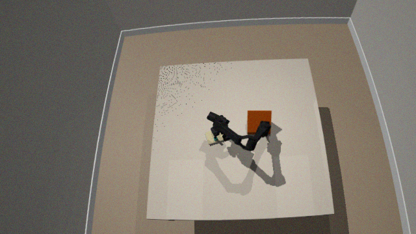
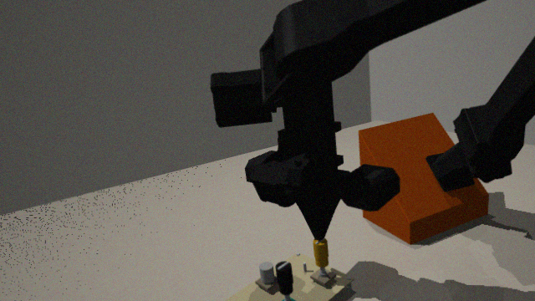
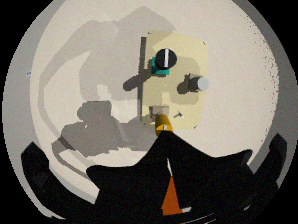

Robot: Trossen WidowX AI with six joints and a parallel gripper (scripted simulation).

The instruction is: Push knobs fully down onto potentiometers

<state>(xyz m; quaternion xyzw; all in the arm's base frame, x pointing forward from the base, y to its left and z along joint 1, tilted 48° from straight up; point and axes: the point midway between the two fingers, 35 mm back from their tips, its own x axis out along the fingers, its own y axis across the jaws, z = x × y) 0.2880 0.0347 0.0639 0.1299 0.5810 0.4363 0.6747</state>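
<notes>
Now: the yellow knob 2 cm below my gripper tip. Also, from my gripper tip: black knob (6 cm ahead, 3 cm to the left, 1 cm below).
</notes>
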